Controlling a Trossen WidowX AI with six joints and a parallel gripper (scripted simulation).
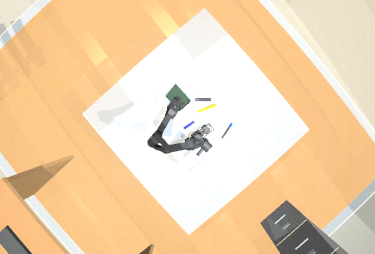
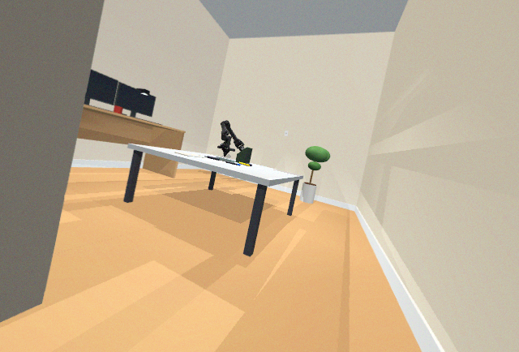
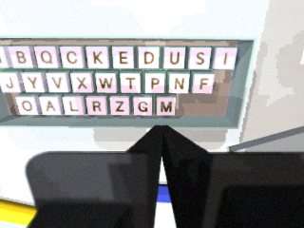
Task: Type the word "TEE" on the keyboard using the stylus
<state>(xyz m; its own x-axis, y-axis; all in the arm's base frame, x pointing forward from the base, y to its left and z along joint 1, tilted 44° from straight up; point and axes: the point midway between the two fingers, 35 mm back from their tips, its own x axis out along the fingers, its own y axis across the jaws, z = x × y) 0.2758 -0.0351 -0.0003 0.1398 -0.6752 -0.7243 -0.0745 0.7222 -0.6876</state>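
Right now the blue stylus is 9 cm behind my gripper tip, 3 cm below it and 2 cm to the left of it. The rest, counted from my gripper tip: yellow rod (17 cm to the left, 12 cm behind, 3 cm below); then stylus tip (9 cm behind, 6 cm to the left, 3 cm below); then tan sheet (32 cm ahead, 12 cm to the right, 4 cm below).
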